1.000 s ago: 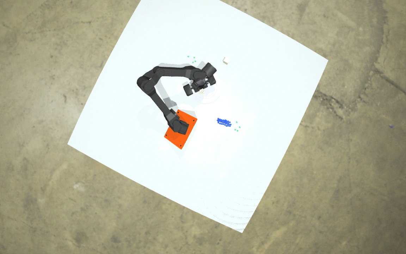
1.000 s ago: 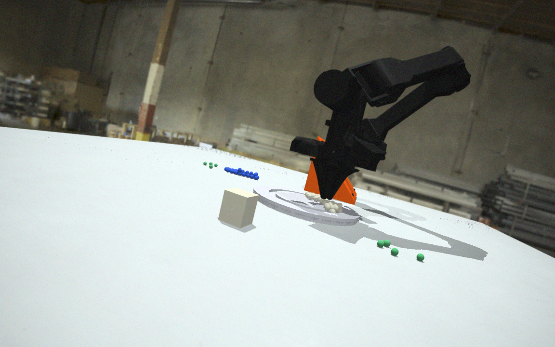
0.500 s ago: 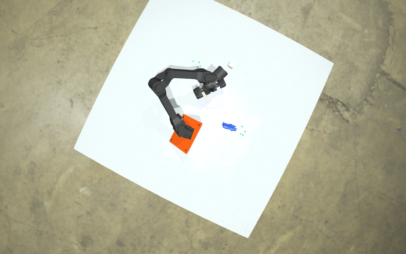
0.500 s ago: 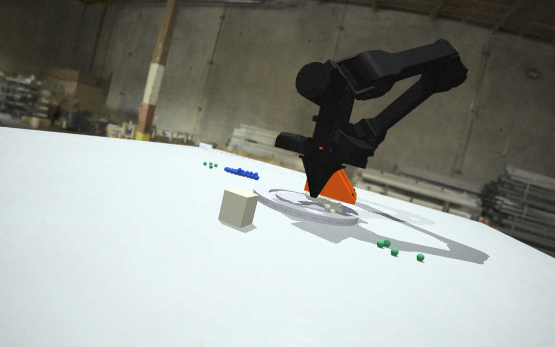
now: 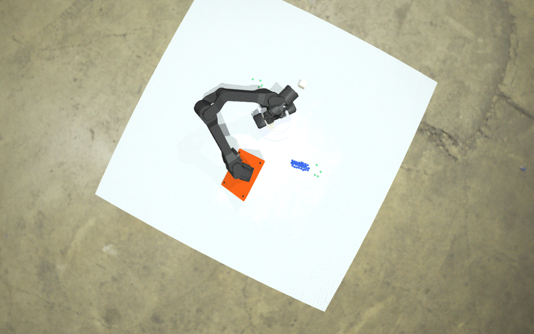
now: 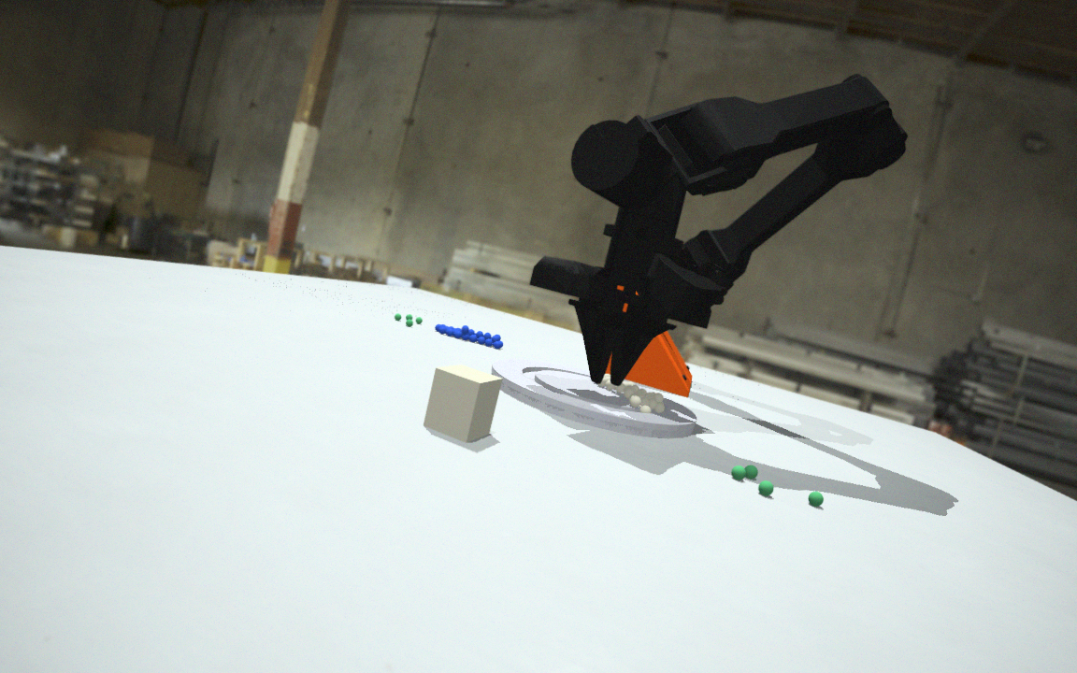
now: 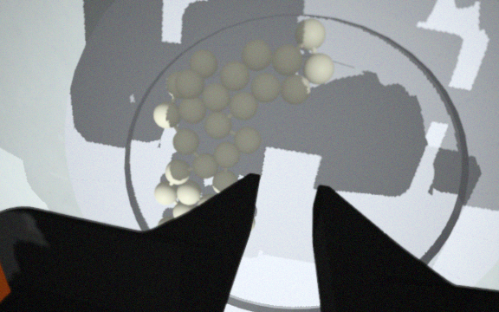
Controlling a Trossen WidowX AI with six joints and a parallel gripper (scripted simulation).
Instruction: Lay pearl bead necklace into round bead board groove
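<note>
My gripper tip is 1 cm past the round bead board, 1 cm to the left of it and 1 cm above it. Round my gripper tip: cream cube 20 cm ahead, 8 cm to the right.
</note>
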